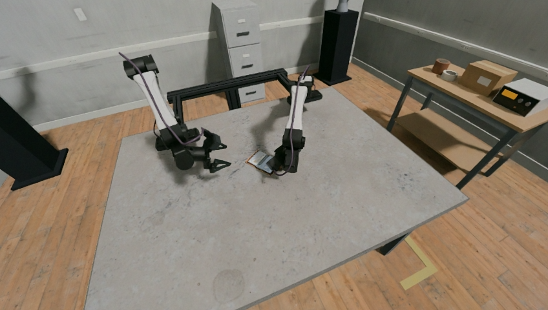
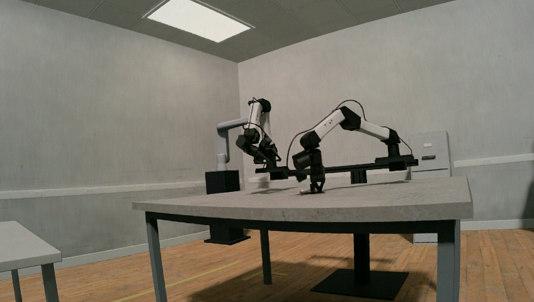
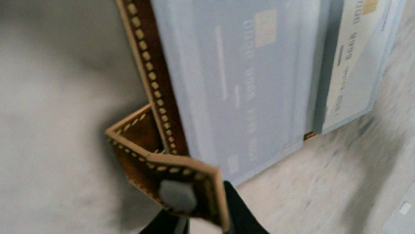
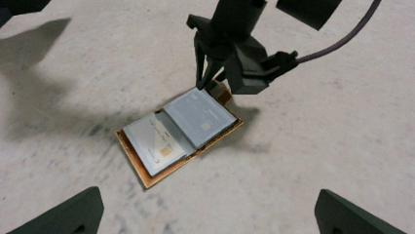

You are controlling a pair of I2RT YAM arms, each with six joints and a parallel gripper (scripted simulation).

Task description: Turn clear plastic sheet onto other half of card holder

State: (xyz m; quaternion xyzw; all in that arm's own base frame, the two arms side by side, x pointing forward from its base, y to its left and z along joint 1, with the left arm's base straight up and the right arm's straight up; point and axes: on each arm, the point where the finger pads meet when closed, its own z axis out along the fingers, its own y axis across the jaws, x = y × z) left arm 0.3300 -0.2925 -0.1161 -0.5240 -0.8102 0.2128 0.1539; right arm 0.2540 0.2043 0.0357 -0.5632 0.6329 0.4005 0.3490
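Observation:
Right now my left hand is 3 cm short of the strap and 2 cm to the left of it.

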